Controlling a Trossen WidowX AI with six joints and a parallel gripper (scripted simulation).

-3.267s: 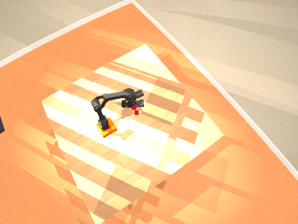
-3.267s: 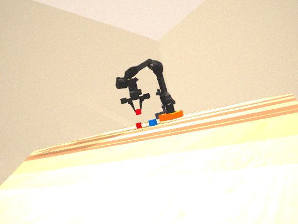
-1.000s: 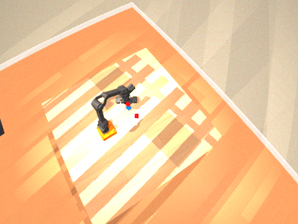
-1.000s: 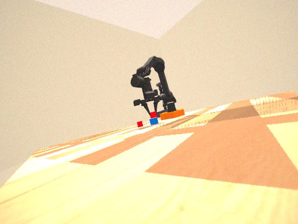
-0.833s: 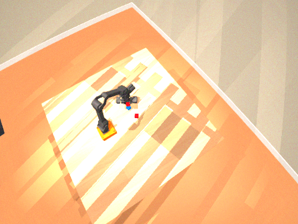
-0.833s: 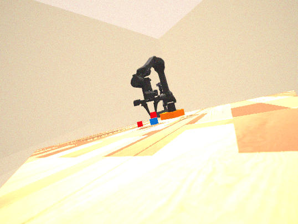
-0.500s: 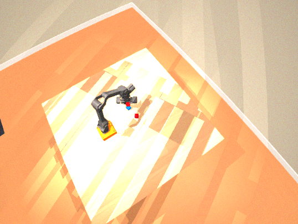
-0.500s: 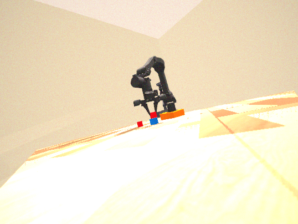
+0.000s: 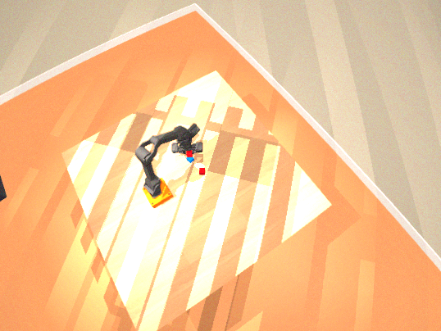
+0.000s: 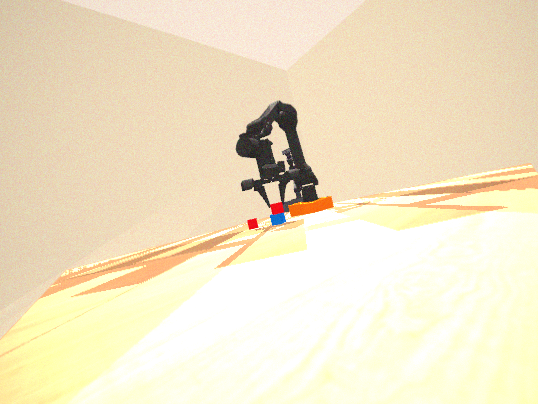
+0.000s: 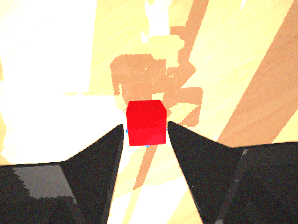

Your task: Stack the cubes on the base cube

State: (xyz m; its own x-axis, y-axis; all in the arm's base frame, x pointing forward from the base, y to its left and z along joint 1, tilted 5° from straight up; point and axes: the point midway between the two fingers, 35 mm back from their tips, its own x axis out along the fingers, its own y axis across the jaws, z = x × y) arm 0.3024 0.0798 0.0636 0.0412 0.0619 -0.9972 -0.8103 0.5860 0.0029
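The blue cube lies 40 mm below my gripper tip, 20 mm to the right of it and 10 mm behind it.
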